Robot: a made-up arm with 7 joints. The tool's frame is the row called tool.
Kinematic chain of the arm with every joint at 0, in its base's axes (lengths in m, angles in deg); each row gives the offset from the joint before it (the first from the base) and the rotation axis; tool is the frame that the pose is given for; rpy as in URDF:
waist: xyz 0 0 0.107 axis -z
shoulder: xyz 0 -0.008 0.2 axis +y
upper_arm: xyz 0 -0.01 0.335 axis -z
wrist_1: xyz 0 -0.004 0.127 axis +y
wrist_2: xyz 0 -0.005 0.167 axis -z
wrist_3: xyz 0 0 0.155 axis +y
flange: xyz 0 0 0.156 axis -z
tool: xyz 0 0 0 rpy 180 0 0
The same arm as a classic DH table. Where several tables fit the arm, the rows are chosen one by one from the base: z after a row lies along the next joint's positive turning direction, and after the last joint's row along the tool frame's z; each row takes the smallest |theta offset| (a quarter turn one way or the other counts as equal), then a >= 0, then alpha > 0; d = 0 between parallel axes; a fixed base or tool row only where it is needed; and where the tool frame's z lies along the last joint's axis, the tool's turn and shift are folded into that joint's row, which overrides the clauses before.
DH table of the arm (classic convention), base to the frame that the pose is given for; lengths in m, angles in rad. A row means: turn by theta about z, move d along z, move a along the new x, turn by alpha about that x. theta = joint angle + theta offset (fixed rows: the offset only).
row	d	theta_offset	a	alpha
base (fixed)	0	0	0	3.1416
waist	-0.307	0	0	1.5708
shoulder	-0.018	0	0	-1.5708
upper_arm	-0.462	0	0	1.5708
wrist_1	-0.009	0	0	-1.5708
wrist_2	-0.322	0	0	1.5708
wrist_3	0	0	0	-1.5708
flange	-0.156	0	0	0

